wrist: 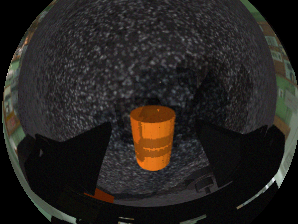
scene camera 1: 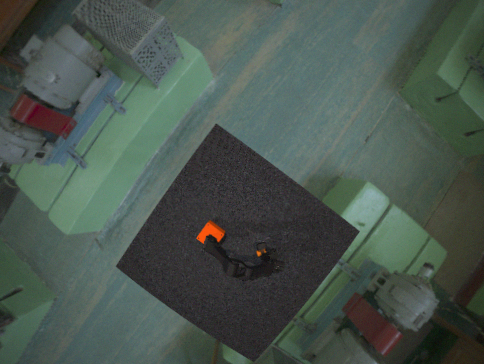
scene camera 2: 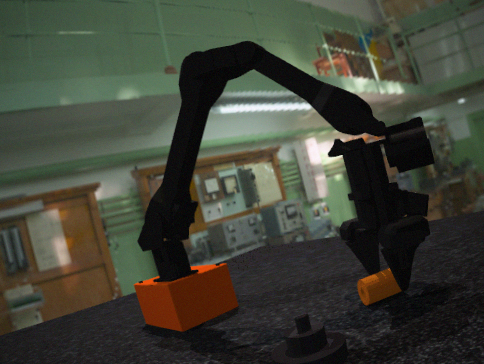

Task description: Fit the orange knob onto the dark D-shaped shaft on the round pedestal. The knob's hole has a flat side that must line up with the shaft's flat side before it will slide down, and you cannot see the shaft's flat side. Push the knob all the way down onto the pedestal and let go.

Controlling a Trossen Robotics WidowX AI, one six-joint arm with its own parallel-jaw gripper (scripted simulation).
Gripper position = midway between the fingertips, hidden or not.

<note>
The gripper [scene camera 2: 390,284] is open, with nothing in its grasp. Further things: an orange knob [scene camera 2: 381,285].
The orange knob also shows in the wrist view [wrist: 152,125]. The gripper is seen too in the wrist view [wrist: 153,125].
</note>
